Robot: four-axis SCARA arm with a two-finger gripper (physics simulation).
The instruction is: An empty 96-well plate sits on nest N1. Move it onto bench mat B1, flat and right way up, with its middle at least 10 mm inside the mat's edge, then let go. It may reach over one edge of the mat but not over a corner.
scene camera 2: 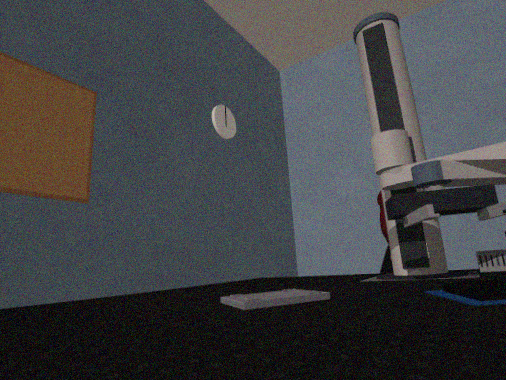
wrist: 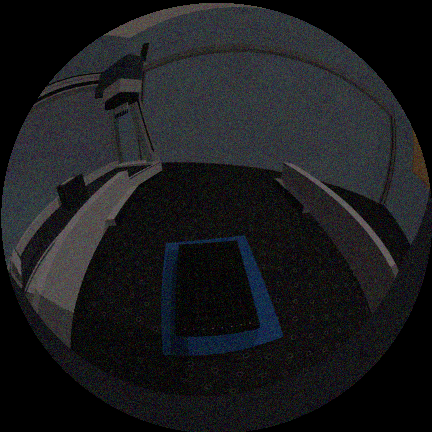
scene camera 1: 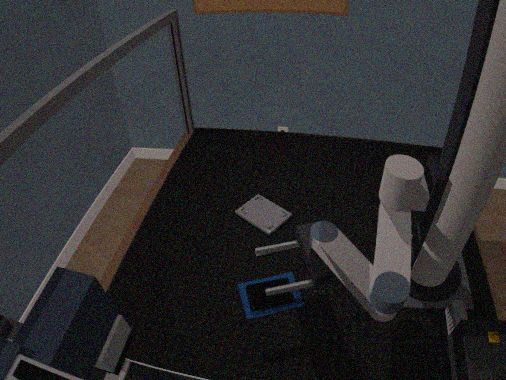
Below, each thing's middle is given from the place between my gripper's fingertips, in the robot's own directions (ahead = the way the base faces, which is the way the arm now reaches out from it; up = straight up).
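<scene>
Positions counted from my hand: black 96-well plate [scene camera 1: 257,297], 20 mm behind, 10 mm to the right, 120 mm below; blue bench mat B1 [scene camera 1: 298,299], 20 mm behind, 10 mm to the right, 130 mm below; grey nest N1 [scene camera 1: 258,212], 60 mm ahead of my hand, 330 mm to the right of it, 120 mm below it.
</scene>
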